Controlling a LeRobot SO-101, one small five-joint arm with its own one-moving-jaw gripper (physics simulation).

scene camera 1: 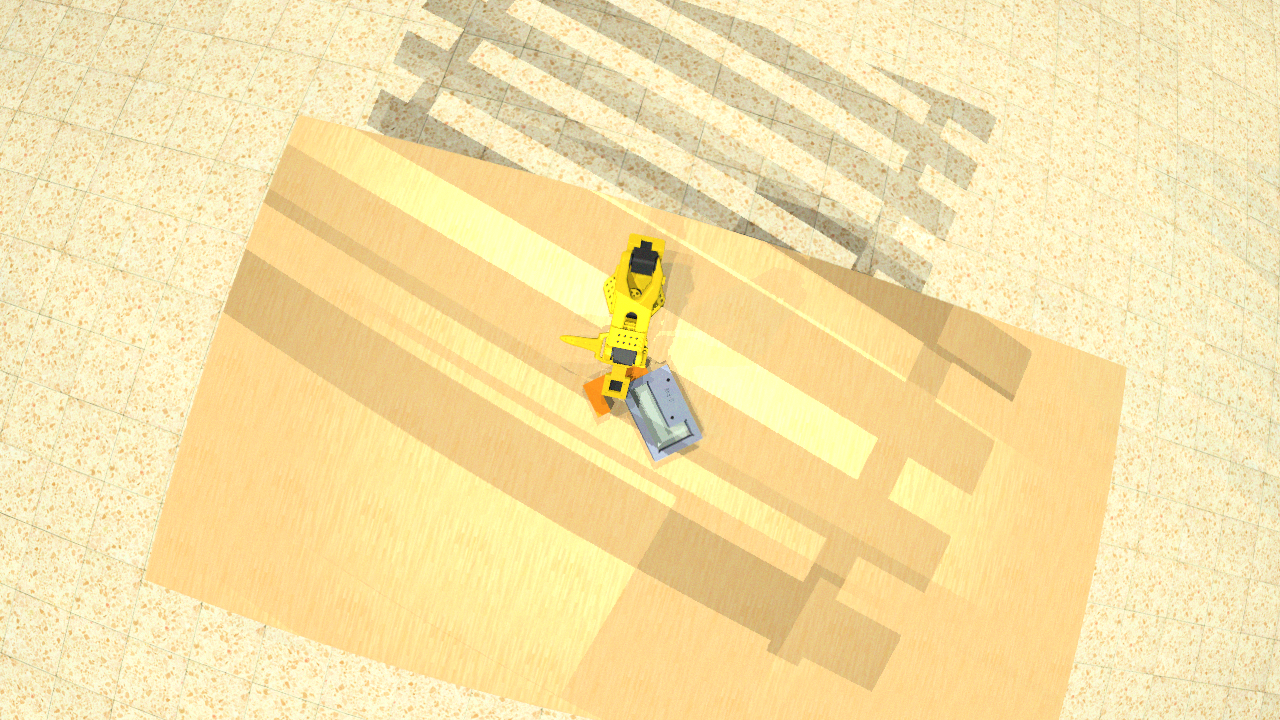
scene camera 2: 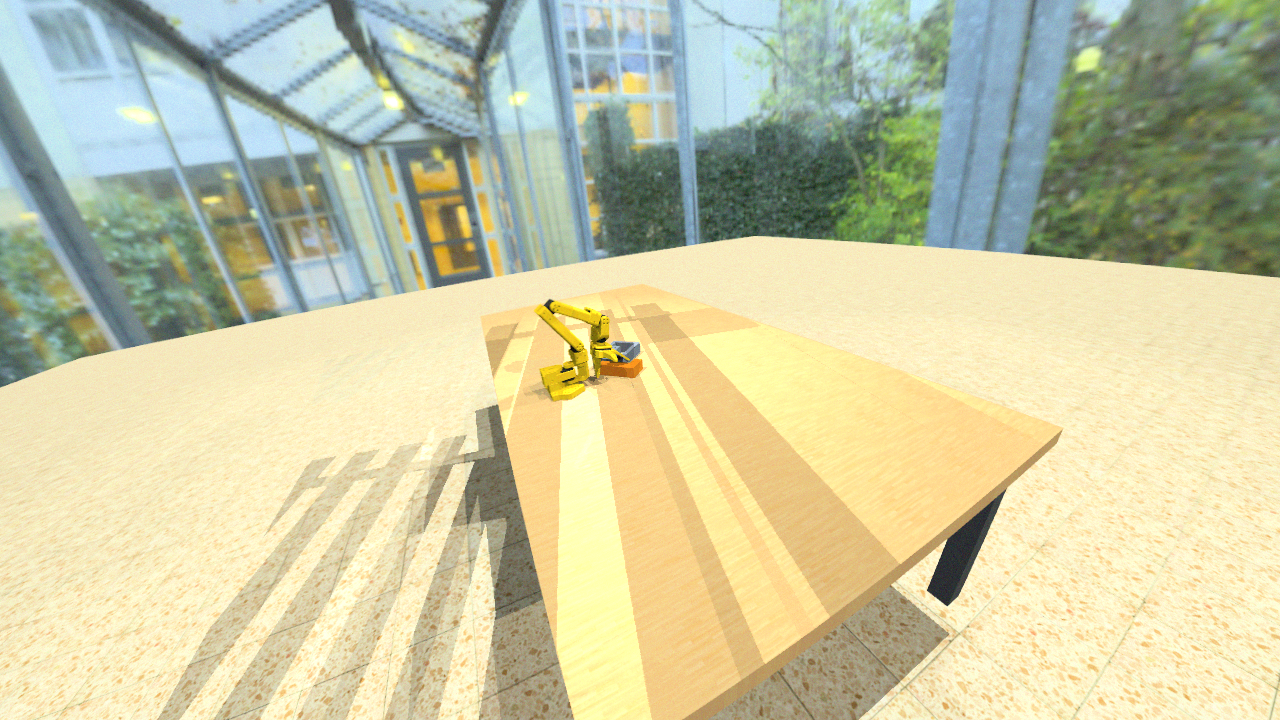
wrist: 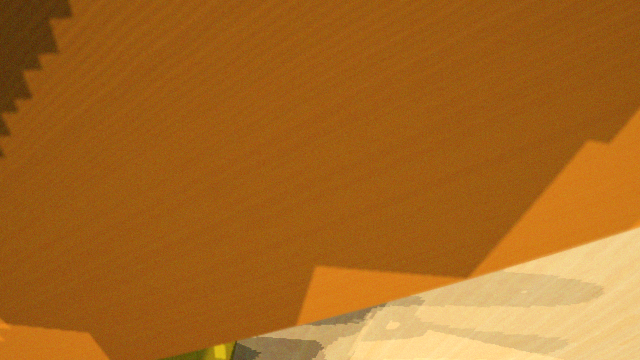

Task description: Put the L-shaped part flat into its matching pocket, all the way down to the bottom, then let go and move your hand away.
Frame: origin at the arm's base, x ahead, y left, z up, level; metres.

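Seen in the pictures: hand, tool point: [scene camera 2: 598,376] [wrist: 253,297]; arm's base, link origin: [scene camera 2: 572,388].
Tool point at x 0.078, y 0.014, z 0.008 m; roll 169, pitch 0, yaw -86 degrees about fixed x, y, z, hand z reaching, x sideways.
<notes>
Pixels of each thing's top centre, then the offset from my tool point to it. Level surfaces: height alone.
- orange part, top centre: [scene camera 1: 619,387] [scene camera 2: 619,362] 0.069 m ahead, 0.005 m left, 0.022 m up
- grey block, top centre: [scene camera 1: 661,413] [scene camera 2: 616,349] 0.093 m ahead, 0.085 m left, 0.029 m up
- wooden table, surface height: 0.008 m down
The orange part [scene camera 1: 597,395] [scene camera 2: 622,368] lies on the table beside the grey block; the arm covers its middle in scene camera 1, so its full outline is hidden. Its shaded orange surface [wrist: 310,165] fills most of the wrist view. The grey block [scene camera 1: 676,404] [scene camera 2: 631,347] has a pale, roughly L-shaped pocket [scene camera 1: 657,416], with no orange inside it. My gripper [scene camera 1: 586,355] [scene camera 2: 613,368] is open and holds nothing; its moving jaw is swung far out to the left in scene camera 1. The fixed jaw points down close to the orange part. Contact cannot be told.
The wooden table [scene camera 1: 402,537] [scene camera 2: 760,429] [wrist: 575,320] carries wide shadow bands. The arm's yellow base [scene camera 1: 646,255] [scene camera 2: 563,391] stands near the table's upper edge in scene camera 1. The grey block stands close to the orange part, to the right of the gripper there.
</notes>
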